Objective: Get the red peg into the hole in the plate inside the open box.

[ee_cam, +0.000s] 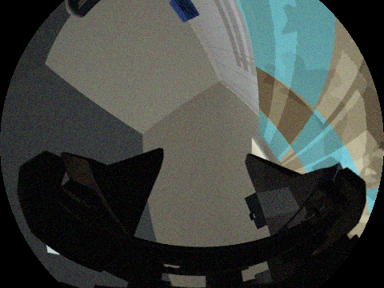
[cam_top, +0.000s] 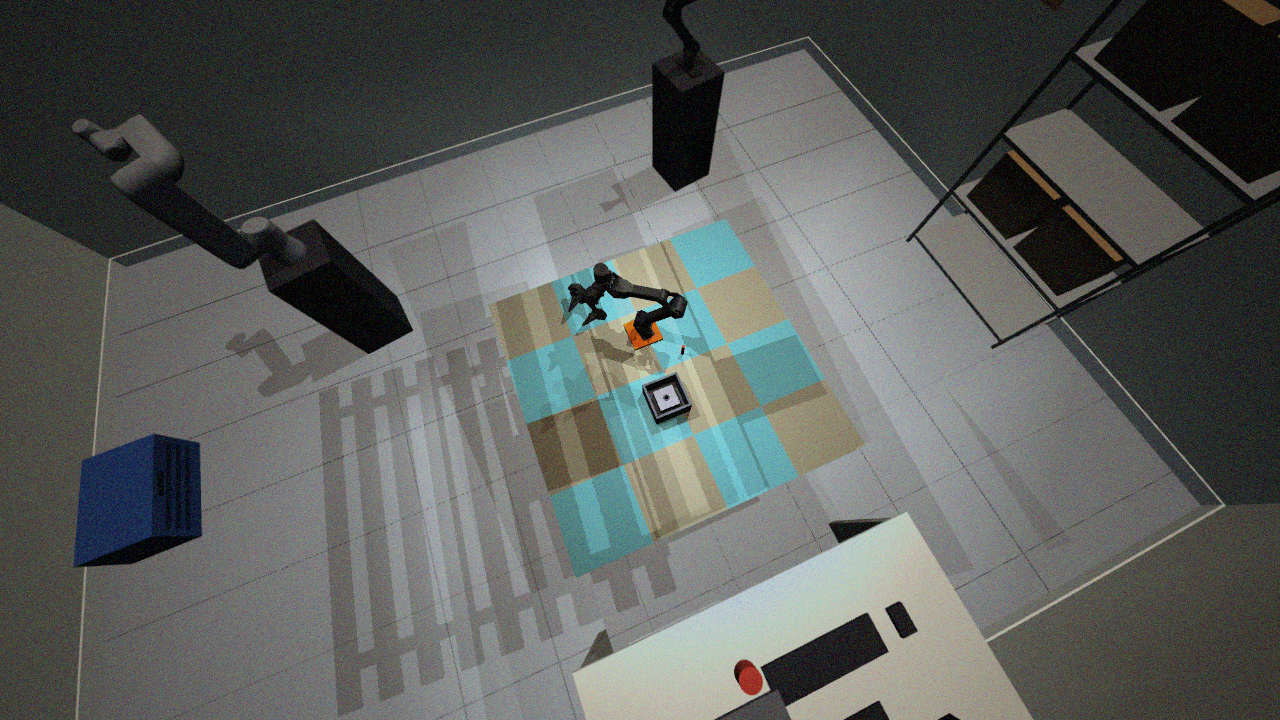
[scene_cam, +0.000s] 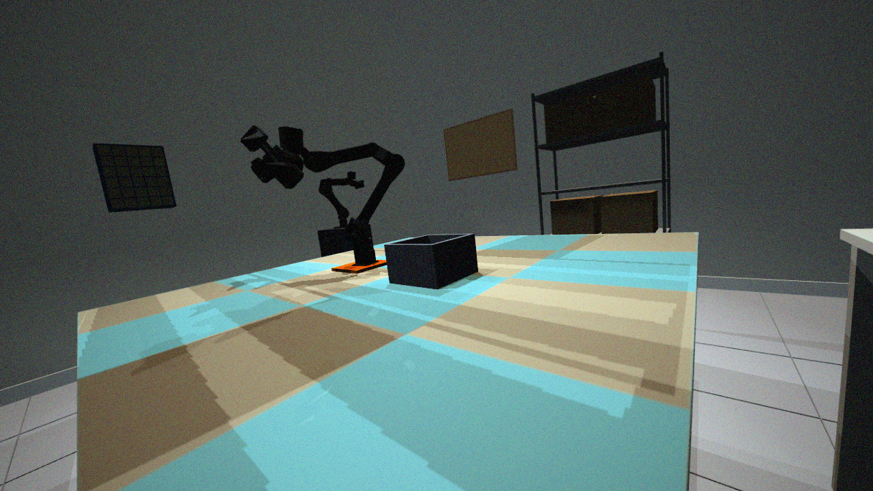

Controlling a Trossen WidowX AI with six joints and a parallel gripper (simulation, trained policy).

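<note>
Now: the red peg 230 mm ahead of my gripper tip, 370 mm to the left of it and 320 mm below it. Round my gripper tip: pale plate 380 mm ahead, 180 mm to the left, 320 mm below; dark box 380 mm ahead, 180 mm to the left, 330 mm below.
</note>
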